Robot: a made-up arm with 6 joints.
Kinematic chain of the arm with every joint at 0, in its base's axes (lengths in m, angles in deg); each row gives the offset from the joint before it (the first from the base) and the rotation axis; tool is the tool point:
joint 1: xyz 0 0 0.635 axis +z
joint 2: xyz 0.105 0 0 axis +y
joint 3: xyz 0 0 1.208 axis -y
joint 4: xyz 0 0 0.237 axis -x
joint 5: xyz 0.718 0 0 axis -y
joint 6: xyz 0.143 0 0 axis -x
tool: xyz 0 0 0
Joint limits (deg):
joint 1: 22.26..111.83
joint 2: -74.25..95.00
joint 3: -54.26..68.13
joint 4: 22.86..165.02
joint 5: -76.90..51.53
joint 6: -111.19..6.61
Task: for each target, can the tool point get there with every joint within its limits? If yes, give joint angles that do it. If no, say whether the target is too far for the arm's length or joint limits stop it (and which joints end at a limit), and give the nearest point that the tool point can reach.
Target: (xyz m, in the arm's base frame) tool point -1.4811 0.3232 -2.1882
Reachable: no: too far | nearest point -0.5029 1.0511 -0.3353 | short by 2.218 m
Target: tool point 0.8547 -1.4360 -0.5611
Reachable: no: joint limits stop it (at a limit: joint 1, joint 2, joint 3) | nearest point 0.7599 0.1709 -0.0818 | short by 1.680 m
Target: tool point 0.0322 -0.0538 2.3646
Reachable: yes | joints 63.82 -32.50 7.79 64.88 -23.99 -75.75
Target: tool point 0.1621 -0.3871 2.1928
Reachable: yes | joints 103.86 -50.08 -7.24 132.98 -38.17 -37.22
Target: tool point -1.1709 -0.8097 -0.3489
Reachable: no: joint limits stop it (at a limit: joint 2, joint 3, joint 4, joint 5) | nearest point -1.5456 -1.0688 1.1267 | short by 1.544 m
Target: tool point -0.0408 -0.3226 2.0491
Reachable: yes | joints 74.95 -53.29 -15.44 62.85 -20.41 -12.64
